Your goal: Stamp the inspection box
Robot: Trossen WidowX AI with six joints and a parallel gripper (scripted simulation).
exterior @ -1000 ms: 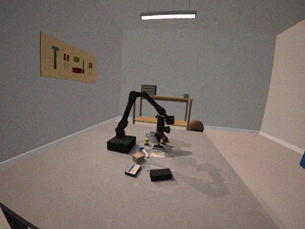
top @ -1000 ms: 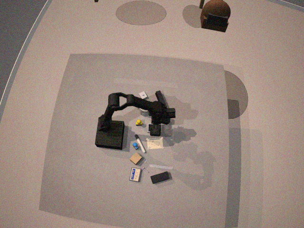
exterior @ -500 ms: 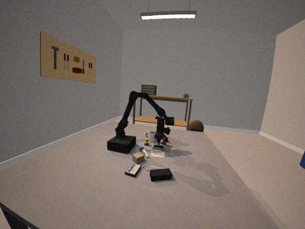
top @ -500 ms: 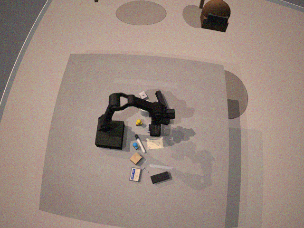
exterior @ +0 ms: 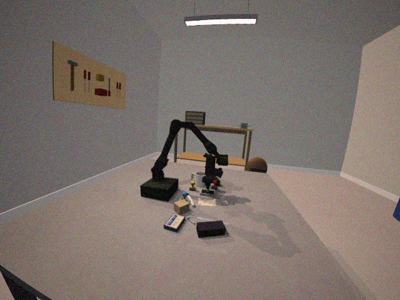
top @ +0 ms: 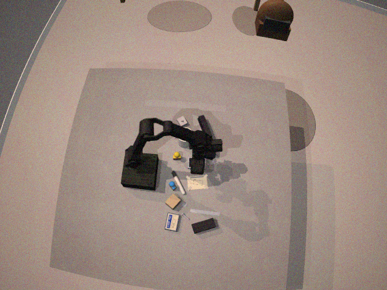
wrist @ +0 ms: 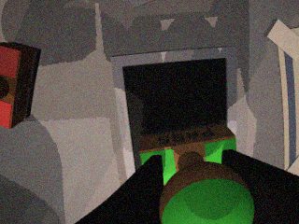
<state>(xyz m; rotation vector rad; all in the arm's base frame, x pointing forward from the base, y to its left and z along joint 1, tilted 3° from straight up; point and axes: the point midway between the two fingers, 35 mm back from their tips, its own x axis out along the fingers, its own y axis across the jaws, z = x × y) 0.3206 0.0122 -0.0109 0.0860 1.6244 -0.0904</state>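
Now: gripper tip 40 mm above the dark ink pad. From my gripper tip the other things lie so: inspection card 100 mm to the right, 40 mm below; then marker 110 mm behind, 80 mm to the right, 30 mm below; then red stamp 50 mm ahead, 80 mm to the left, 20 mm below.
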